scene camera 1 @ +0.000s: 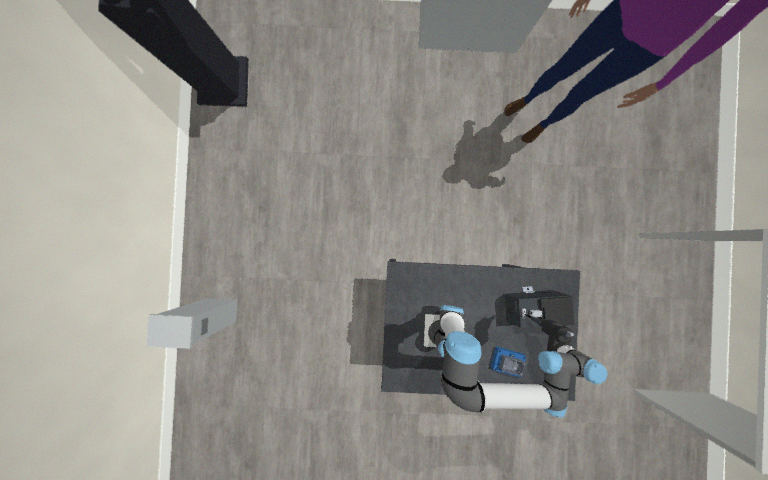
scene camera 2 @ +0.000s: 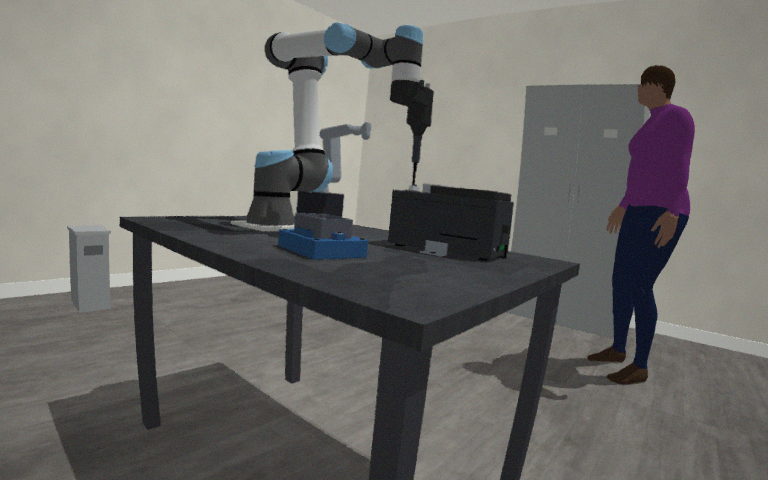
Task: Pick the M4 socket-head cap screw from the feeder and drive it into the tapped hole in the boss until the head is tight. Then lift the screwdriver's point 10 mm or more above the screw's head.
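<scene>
The black screw feeder stands on the table. The screwdriver points down, its thin bit ending at or just above the small light pick-up part on the feeder's top in scene camera 2. Whether they touch is too small to tell. The M4 screw is too small to make out, at the feeder or on the bit. A blue fixture with a grey block on it lies beside the feeder. The boss's tapped hole cannot be made out.
The dark table carries the arm's base. A person stands on the floor beyond the feeder side, near a grey cabinet. A grey bin stands away from the table.
</scene>
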